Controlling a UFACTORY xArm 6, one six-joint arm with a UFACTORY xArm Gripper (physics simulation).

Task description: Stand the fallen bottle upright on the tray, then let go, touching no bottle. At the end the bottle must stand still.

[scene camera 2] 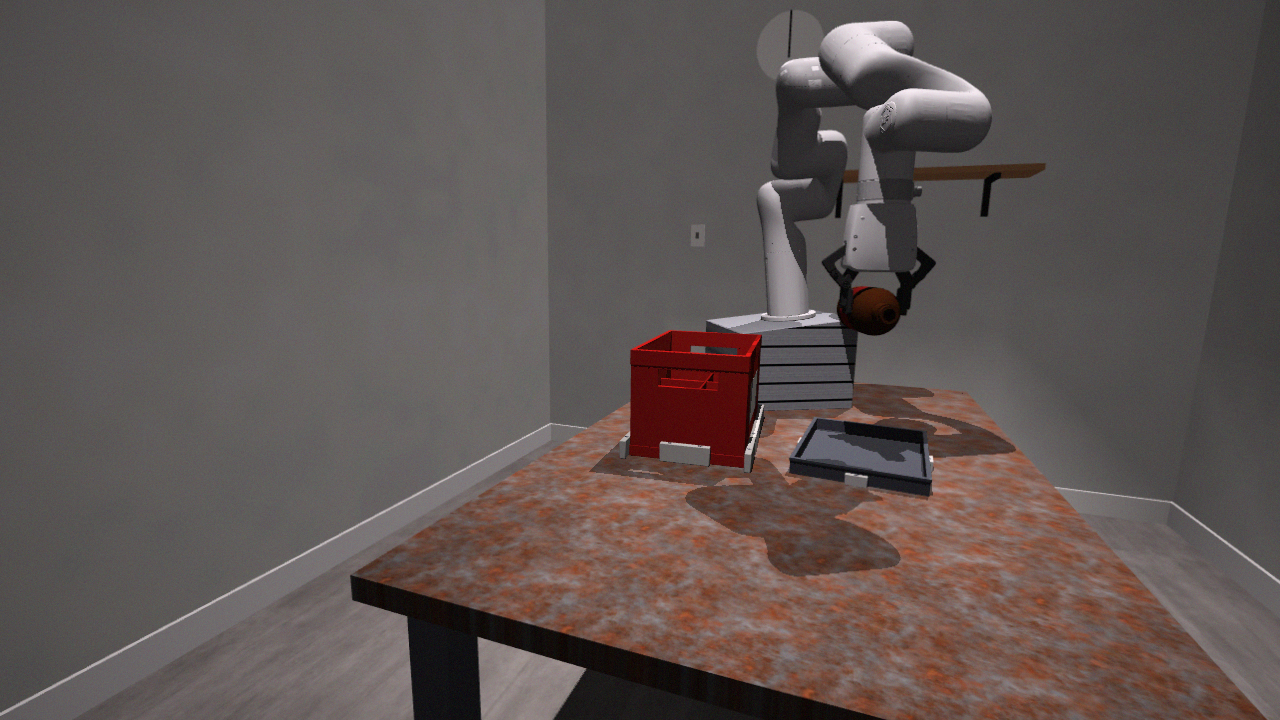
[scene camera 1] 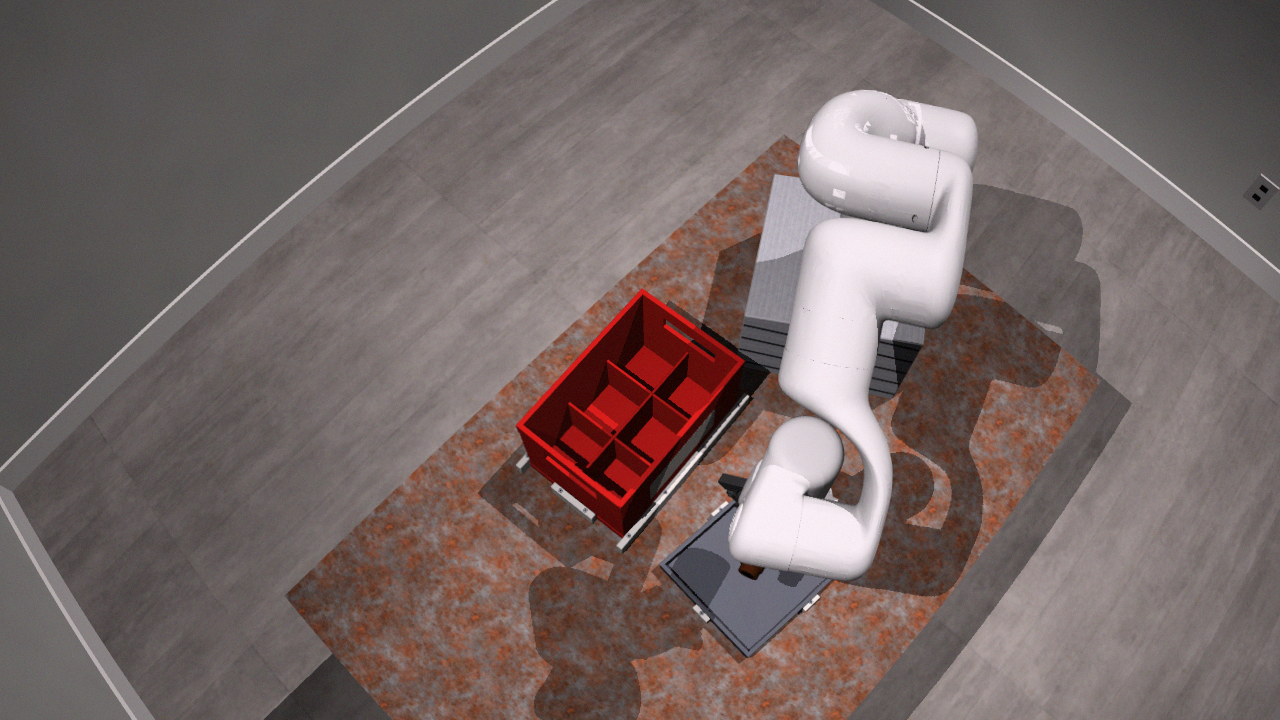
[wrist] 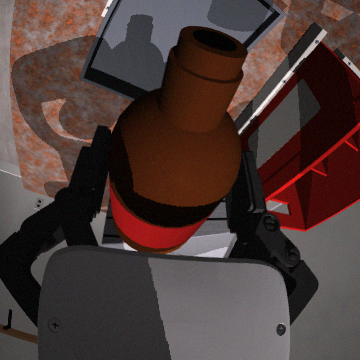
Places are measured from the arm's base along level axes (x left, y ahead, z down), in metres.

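Pixels of known places: gripper, fingertip midpoint: (scene camera 2: 873, 314) (wrist: 172, 152); arm's base, origin of the base link: (scene camera 2: 788, 317).
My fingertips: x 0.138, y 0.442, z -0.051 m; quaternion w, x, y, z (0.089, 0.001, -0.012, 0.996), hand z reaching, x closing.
Observation:
For each thing: its top centre in the pictures, then the offset to it from my fingertips. "pt": a spot on its surface instead.
- brown bottle, middle of its top: (wrist: 168, 219) (scene camera 1: 779, 514) (scene camera 2: 875, 287) dx -0.001, dy -0.003, dz -0.041 m
- shallow grey tray, middle of its top: (wrist: 171, 39) (scene camera 1: 766, 554) (scene camera 2: 863, 442) dx +0.004, dy -0.019, dz +0.213 m
- tall red crate, middle of its top: (scene camera 1: 631, 393) (wrist: 332, 191) (scene camera 2: 703, 341) dx -0.271, dy -0.046, dz +0.063 m
- low white rail, surface spot: (scene camera 1: 685, 471) pt dx -0.170, dy -0.044, dz +0.208 m
The brown bottle (scene camera 1: 750, 570) (scene camera 2: 868, 310) (wrist: 175, 170) with a red band is off the tray, held high in the air. It lies roughly level, its neck toward the second scene camera. My gripper (scene camera 2: 875, 308) (wrist: 172, 152) is shut on its body, one black finger on each side. In the first scene view the arm hides the fingers and most of the bottle. The shallow grey tray (scene camera 1: 750, 617) (scene camera 2: 819, 469) (wrist: 170, 15) is on the table below, with shadows across its floor.
A tall red crate (scene camera 1: 537, 449) (scene camera 2: 689, 416) (wrist: 320, 200) with compartments stands beside the tray. A low white rail (scene camera 1: 685, 471) (wrist: 285, 80) runs between them. The arm's ridged grey pedestal (scene camera 1: 778, 259) (scene camera 2: 810, 367) stands behind. Small white blocks border the tray.

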